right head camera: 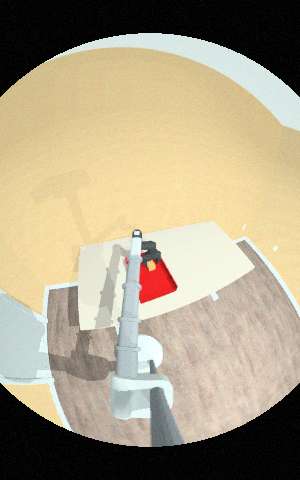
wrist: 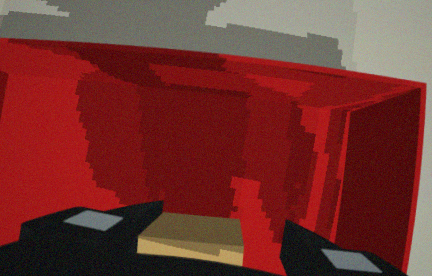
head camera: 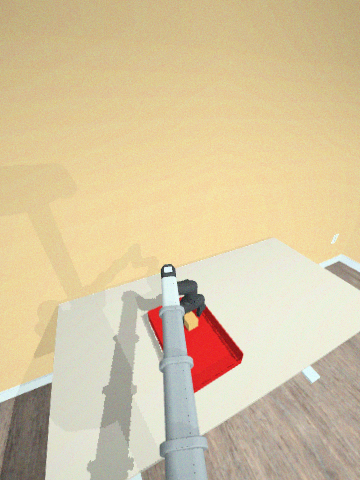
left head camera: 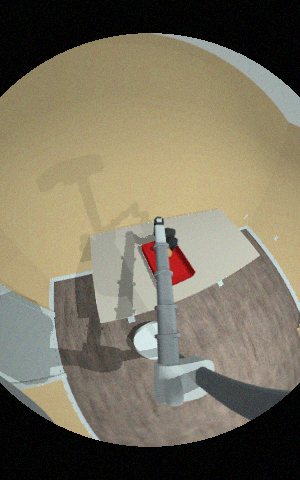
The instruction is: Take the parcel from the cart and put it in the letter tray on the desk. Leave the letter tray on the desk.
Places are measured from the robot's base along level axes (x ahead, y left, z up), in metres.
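Pixels of known places: gripper, fingertip midpoint: point(right head camera: 150, 264) point(wrist: 221, 229); robot's base, link origin: point(right head camera: 141, 352) point(left head camera: 153, 339).
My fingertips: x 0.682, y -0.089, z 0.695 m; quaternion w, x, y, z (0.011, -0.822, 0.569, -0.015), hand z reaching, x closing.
Ahead of a thing's pixels: the offset from my fingertips to its middle. Level surfaces: height alone.
The parcel, a small tan box {dz +0.024, dx -0.024, dy +0.004 m} point(head camera: 191, 321) point(right head camera: 151, 266) point(wrist: 192, 230), is in the red letter tray {dz +0.032, dx -0.101, dy +0.014 m} point(head camera: 210, 357) point(left head camera: 184, 272) point(right head camera: 157, 290) point(wrist: 40, 150), near its far end. The tray stands on the pale desk {dz -0.003 m} point(head camera: 280, 300) point(left head camera: 215, 245) point(right head camera: 200, 260). My gripper point(wrist: 221, 229) is open, with its fingers down in the tray on either side of the parcel. In the wrist view a gap shows between the parcel and the right finger; the left finger is close beside it. The parcel's lower part is hidden. The arm covers part of the tray in the head views.
My telescoping arm point(head camera: 177, 400) point(left head camera: 166, 310) point(right head camera: 129, 320) reaches over the desk and the tray's left side. A wall point(head camera: 180, 125) rises behind the desk. A round white object point(left head camera: 146, 341) point(right head camera: 150, 351) is on the wooden floor {dz -0.723 m} point(left head camera: 240, 340) in front of the desk.
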